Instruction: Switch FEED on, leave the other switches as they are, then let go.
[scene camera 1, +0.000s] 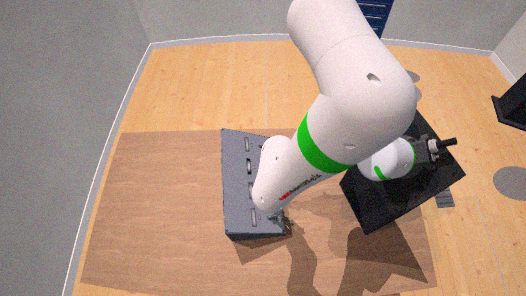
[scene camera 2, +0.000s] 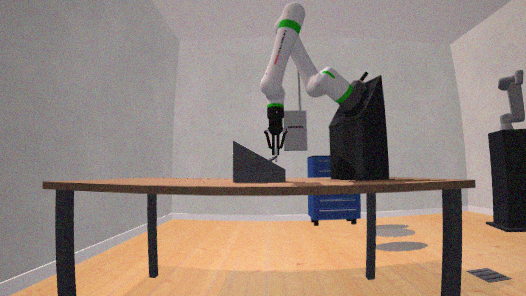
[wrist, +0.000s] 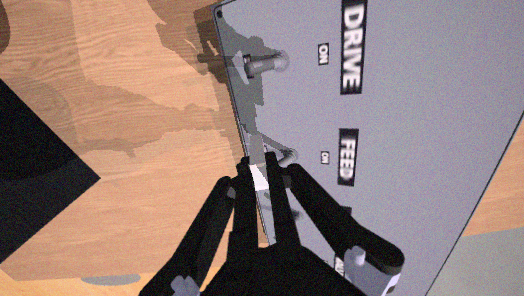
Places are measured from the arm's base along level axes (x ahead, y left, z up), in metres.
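Pixels of known places: gripper, between the fingertips: (scene camera 2: 275, 161) (wrist: 257, 145); arm's base, origin of its link: (scene camera 1: 404, 157) (scene camera 2: 352, 101).
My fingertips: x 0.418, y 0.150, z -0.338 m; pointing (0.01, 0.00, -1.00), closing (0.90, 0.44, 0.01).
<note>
For each thing: its top centre in the pictures, then the offset to it from my fingertips. "spot": a spot on its surface instead. Level surfaces: height alone.
- FEED lever, centre of its top: (wrist: 281, 172) 0.014 m right, 0.033 m ahead, 0.031 m up
- mark, a spot on its surface: (wrist: 325, 157) spot: 0.013 m left, 0.086 m ahead, 0.018 m up
- FEED label, centre of its top: (wrist: 349, 161) 0.022 m left, 0.106 m ahead, 0.035 m up
- DRIVE lever, centre of its top: (wrist: 266, 65) 0.094 m left, 0.020 m back, 0.031 m up
- wooden table, height of its surface: 0.104 m down
- DRIVE label, centre of its top: (wrist: 355, 49) (scene camera 1: 253, 217) 0.130 m left, 0.054 m ahead, 0.035 m up
The grey sloped switch panel (scene camera 1: 234, 185) (scene camera 2: 252, 171) (wrist: 425, 125) stands on the table. In the wrist view the FEED lever (wrist: 288, 158) sits left of its ON mark (wrist: 325, 157) and the FEED label (wrist: 347, 157). Its visible part leans left, toward the OFF side; its end is hidden behind a finger. The DRIVE lever (wrist: 265, 64) also leans left, away from its ON mark. My gripper (scene camera 2: 275, 154) (wrist: 257, 145) is shut and empty. Its tips are low over the panel's lower edge, just left of the FEED lever; contact cannot be told. The arm mostly hides the gripper in scene camera 1.
The wooden table (scene camera 1: 150, 210) (scene camera 2: 125, 185) carries the panel and my arm's black pedestal (scene camera 1: 370, 215) (scene camera 2: 357, 150). The DRIVE label (wrist: 353, 47) is at the top of the wrist view. Other switches are largely hidden by my arm or fingers. A blue cabinet (scene camera 2: 334, 207) stands behind the table.
</note>
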